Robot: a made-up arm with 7 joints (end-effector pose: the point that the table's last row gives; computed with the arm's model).
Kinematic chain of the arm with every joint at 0, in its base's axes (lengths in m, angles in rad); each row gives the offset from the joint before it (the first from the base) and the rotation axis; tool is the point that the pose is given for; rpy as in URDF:
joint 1: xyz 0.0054 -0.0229 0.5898 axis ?
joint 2: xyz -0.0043 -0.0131 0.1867 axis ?
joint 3: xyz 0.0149 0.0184 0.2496 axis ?
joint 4: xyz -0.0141 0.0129 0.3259 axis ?
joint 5: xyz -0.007 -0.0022 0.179 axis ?
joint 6: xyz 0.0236 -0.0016 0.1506 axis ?
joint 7: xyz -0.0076 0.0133 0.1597 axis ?
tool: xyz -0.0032 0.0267 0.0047 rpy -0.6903 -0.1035 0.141
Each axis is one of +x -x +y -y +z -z.
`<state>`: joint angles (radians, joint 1 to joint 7).
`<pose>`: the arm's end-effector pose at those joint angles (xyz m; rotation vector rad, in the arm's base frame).
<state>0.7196 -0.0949 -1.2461 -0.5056 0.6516 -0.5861 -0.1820</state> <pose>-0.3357 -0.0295 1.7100 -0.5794 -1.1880 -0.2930</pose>
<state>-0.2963 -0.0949 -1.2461 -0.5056 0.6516 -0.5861 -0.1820</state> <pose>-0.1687 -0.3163 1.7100 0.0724 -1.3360 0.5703</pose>
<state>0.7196 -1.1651 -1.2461 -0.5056 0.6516 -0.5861 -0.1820</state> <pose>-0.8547 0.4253 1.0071 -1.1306 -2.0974 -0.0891</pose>
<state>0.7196 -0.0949 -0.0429 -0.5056 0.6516 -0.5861 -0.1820</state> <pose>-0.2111 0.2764 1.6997 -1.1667 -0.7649 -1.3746</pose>
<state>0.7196 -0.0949 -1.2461 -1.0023 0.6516 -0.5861 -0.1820</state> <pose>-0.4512 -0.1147 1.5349 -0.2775 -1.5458 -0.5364</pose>
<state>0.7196 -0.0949 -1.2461 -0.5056 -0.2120 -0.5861 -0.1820</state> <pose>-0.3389 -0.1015 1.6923 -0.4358 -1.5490 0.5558</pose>
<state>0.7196 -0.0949 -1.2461 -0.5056 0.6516 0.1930 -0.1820</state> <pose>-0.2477 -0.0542 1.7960 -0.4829 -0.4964 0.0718</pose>
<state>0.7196 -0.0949 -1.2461 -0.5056 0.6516 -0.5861 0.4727</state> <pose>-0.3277 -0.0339 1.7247 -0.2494 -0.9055 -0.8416</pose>
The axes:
joint 1: -z
joint 2: +y
joint 3: -z
joint 4: +y
joint 5: -z
joint 6: +y
joint 7: -z

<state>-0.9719 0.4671 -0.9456 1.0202 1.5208 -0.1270 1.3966</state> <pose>0.0675 0.6647 1.3920 -1.7420 -0.6701 -0.7146</pose>
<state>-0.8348 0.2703 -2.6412 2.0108 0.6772 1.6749 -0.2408</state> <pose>-0.1651 0.0532 1.0896 3.0665 0.0887 -0.0121</pose>
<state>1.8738 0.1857 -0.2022 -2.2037 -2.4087 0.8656 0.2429</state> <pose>0.1029 0.2007 1.0265 -2.6498 1.5810 0.1327</pose>
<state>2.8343 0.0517 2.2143 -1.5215 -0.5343 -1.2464 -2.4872</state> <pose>-0.0860 -0.4216 1.2388 1.1326 1.5819 0.3494</pose>
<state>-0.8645 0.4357 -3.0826 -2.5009 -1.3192 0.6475 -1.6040</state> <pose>0.3326 0.1790 0.8195 -1.3374 2.4413 0.2327</pose>
